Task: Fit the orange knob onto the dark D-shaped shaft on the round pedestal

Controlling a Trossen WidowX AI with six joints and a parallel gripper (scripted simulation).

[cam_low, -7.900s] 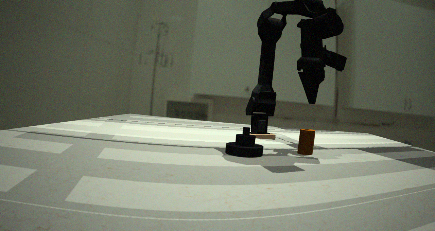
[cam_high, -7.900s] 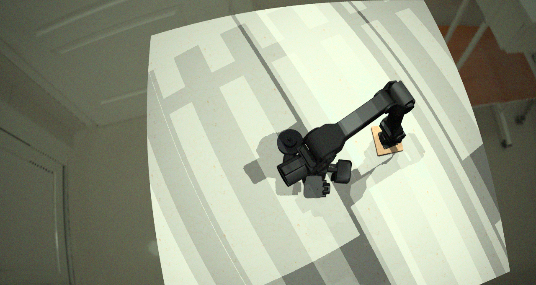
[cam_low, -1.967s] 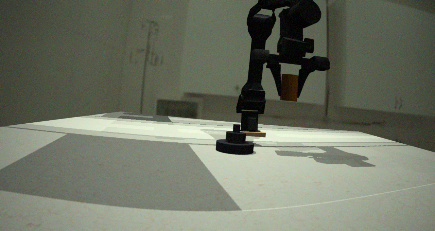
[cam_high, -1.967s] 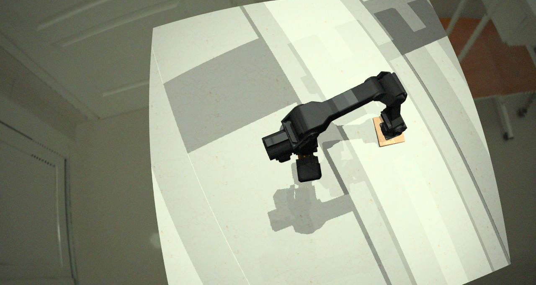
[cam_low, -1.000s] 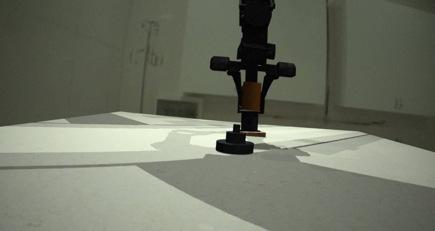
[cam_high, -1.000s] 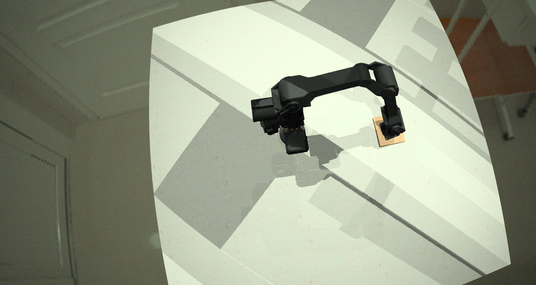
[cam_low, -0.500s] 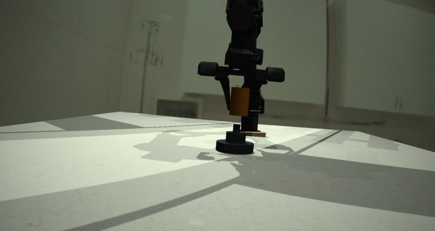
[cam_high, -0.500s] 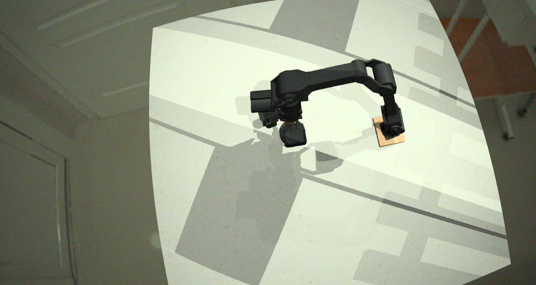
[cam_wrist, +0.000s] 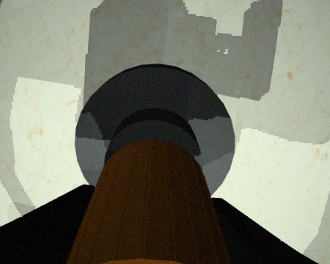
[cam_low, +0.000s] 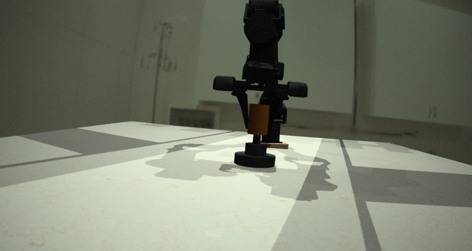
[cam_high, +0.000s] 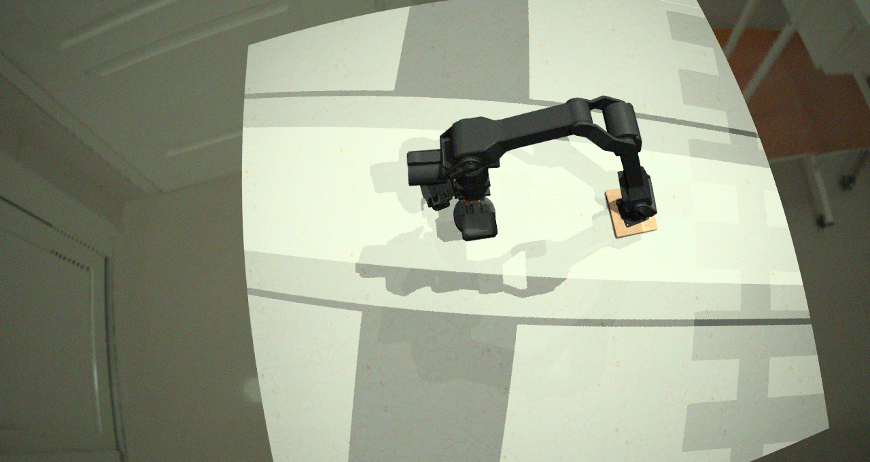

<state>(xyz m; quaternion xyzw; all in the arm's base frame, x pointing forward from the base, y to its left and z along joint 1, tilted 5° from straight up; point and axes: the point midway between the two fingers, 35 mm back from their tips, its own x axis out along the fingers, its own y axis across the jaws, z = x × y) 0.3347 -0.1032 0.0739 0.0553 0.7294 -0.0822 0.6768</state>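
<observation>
My gripper tip is 20 mm below the orange knob. The rest, counted from my gripper tip: pedestal (40 mm below).
</observation>
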